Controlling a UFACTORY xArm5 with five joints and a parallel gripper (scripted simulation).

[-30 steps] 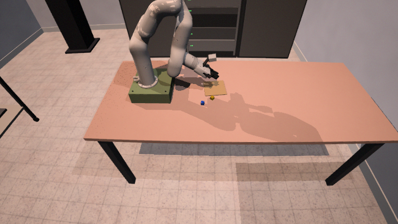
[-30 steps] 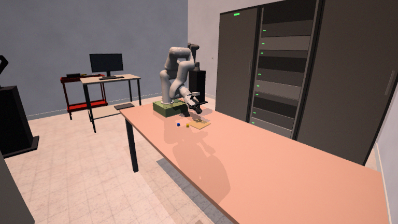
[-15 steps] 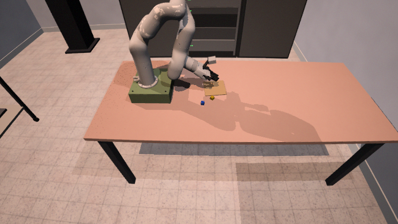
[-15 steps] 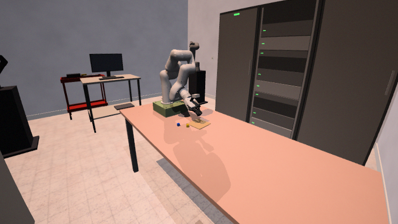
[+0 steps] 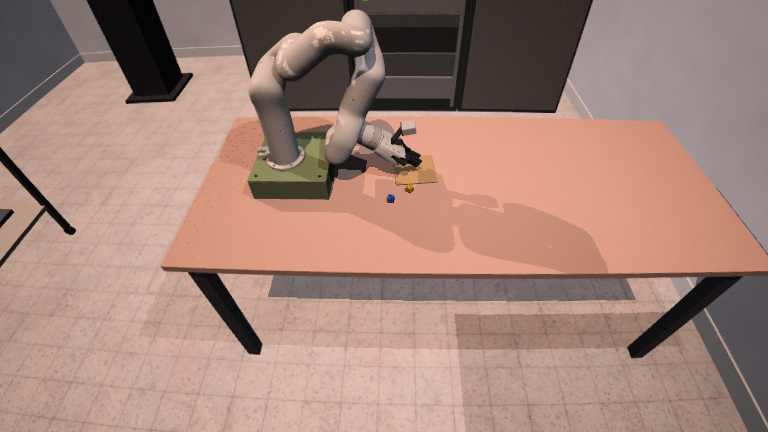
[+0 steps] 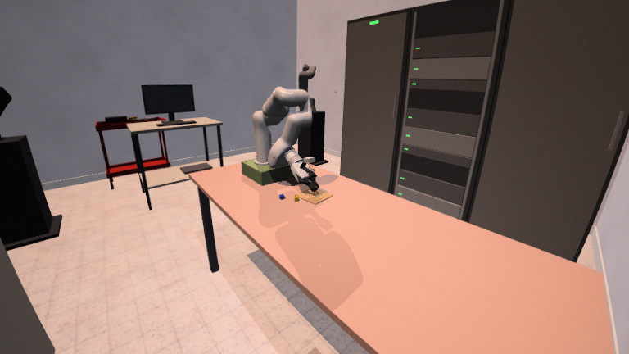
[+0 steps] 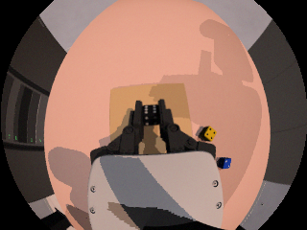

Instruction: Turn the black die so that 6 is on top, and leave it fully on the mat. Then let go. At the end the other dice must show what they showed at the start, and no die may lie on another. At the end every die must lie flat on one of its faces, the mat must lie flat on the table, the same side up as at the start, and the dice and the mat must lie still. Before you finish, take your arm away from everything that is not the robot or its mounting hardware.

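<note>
Now: hand 5 cm above the tan mat. The rest, counted from my hand: blue die 14 cm to the right, 8 cm behind, 4 cm below; yellow die 10 cm to the right, 4 cm below, 2 cm behind; black die 1 cm below, 1 cm ahead.
</note>
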